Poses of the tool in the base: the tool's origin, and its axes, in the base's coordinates. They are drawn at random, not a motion.
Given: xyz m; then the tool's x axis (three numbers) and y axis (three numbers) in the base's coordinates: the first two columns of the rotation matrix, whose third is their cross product.
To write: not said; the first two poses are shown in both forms.
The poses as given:
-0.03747 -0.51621 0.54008 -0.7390 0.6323 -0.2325 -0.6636 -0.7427 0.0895
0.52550 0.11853 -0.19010 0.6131 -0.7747 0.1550 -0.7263 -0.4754 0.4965
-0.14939 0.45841 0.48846 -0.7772 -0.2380 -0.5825 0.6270 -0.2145 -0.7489
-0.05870 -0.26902 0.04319 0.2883 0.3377 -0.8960 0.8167 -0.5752 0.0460
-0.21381 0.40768 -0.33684 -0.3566 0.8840 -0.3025 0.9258 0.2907 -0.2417
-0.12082 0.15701 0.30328 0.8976 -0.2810 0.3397 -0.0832 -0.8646 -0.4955
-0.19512 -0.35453 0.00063 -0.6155 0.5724 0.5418 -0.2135 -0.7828 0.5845
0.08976 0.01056 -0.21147 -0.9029 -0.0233 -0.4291 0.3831 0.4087 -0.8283
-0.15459 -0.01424 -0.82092 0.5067 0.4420 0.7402 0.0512 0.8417 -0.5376
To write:
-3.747 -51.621 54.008 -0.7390 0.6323 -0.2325 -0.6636 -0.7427 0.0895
52.550 11.853 -19.010 0.6131 -0.7747 0.1550 -0.7263 -0.4754 0.4965
-14.939 45.841 48.846 -0.7772 -0.2380 -0.5825 0.6270 -0.2145 -0.7489
-5.870 -26.902 4.319 0.2883 0.3377 -0.8960 0.8167 -0.5752 0.0460
-21.381 40.768 -33.684 -0.3566 0.8840 -0.3025 0.9258 0.2907 -0.2417
-12.082 15.701 30.328 0.8976 -0.2810 0.3397 -0.0832 -0.8646 -0.4955
-19.512 -35.453 0.063 -0.6155 0.5724 0.5418 -0.2135 -0.7828 0.5845
8.976 1.056 -21.147 -0.9029 -0.0233 -0.4291 0.3831 0.4087 -0.8283
-15.459 -1.424 -82.092 0.5067 0.4420 0.7402 0.0512 0.8417 -0.5376

